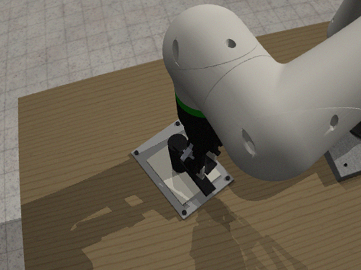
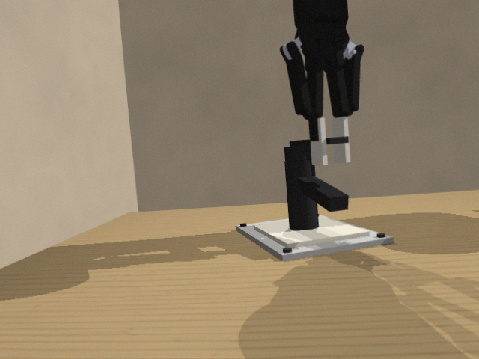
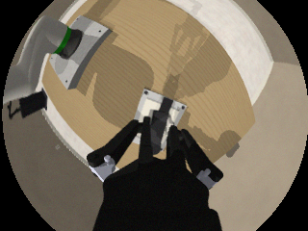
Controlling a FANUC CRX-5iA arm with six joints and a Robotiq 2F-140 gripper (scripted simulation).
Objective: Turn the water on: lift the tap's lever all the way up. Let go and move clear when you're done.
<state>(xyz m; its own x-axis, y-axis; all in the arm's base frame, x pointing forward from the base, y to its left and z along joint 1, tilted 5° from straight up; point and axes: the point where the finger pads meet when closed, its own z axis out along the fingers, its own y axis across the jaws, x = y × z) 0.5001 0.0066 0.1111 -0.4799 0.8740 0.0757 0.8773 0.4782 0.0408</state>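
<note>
Now: the lever 10 mm ahead of my hand and 30 mm to the right of it. Also, from my hand: tap 30 mm ahead, 50 mm to the right, 50 mm below.
</note>
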